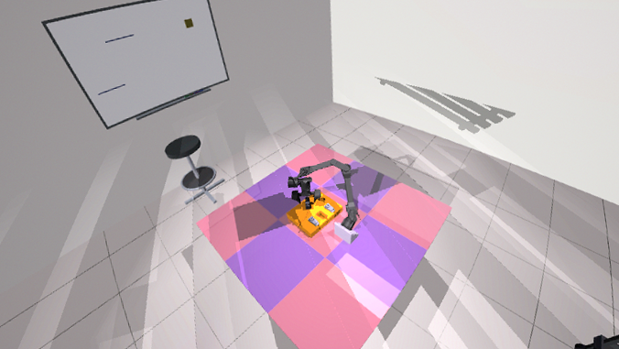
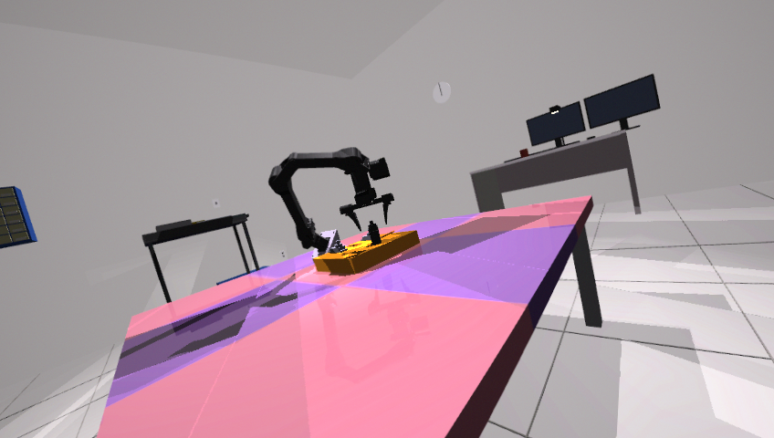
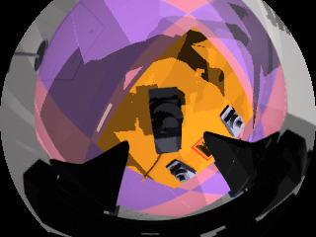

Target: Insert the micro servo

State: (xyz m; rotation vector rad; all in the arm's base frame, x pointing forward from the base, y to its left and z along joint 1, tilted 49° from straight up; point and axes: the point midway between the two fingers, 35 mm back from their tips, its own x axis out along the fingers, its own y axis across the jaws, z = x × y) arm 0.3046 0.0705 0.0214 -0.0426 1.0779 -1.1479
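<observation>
The orange robot deck is 80 mm below my gripper tip and 20 mm to the right of it.
</observation>
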